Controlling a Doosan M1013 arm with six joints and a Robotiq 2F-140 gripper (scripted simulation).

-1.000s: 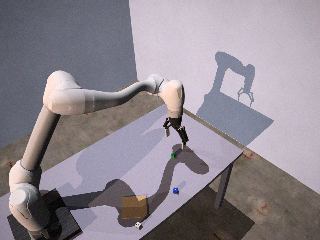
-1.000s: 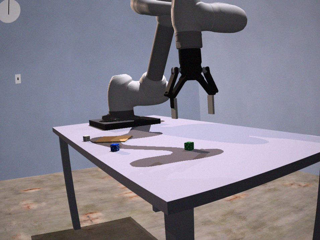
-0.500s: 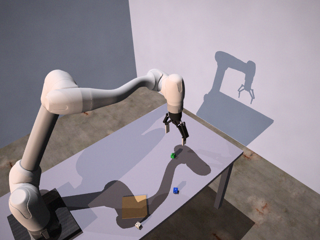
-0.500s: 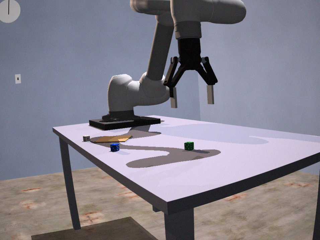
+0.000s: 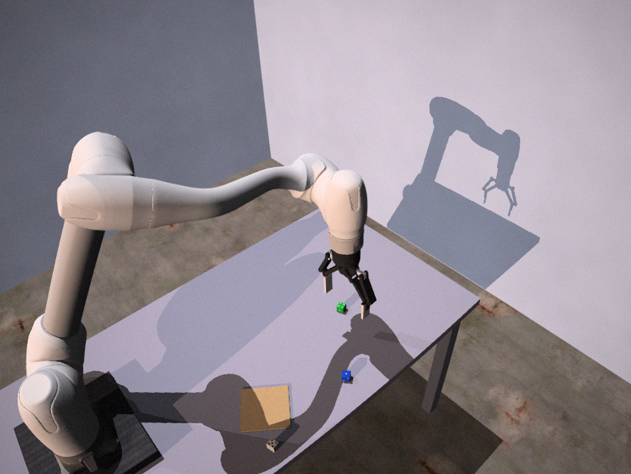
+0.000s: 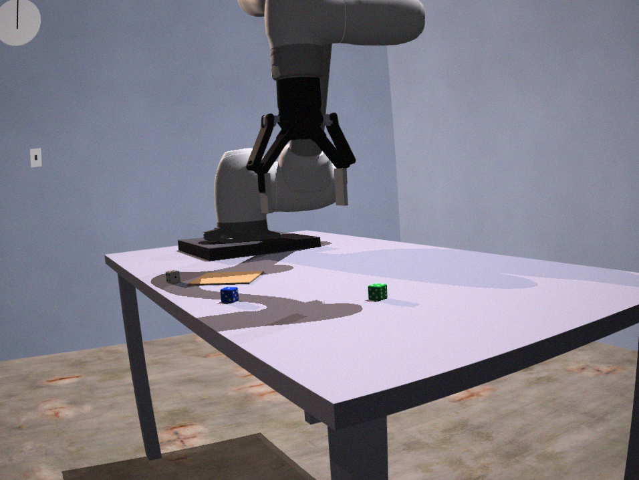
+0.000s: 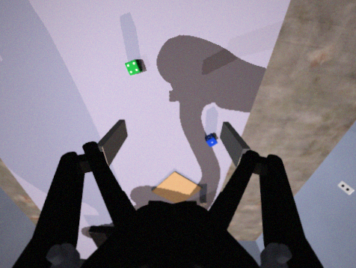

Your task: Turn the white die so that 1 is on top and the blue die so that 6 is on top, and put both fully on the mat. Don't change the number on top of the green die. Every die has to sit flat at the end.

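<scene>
The white die lies 41 cm behind my hand, 14 cm to the right of it and 16 cm below it. Also, from my hand: green die: 7 cm ahead, 9 cm to the left, 16 cm below; then tan mat: 35 cm behind, 3 cm to the right, 17 cm below; then blue die: 11 cm behind, 11 cm to the right, 16 cm below.
</scene>
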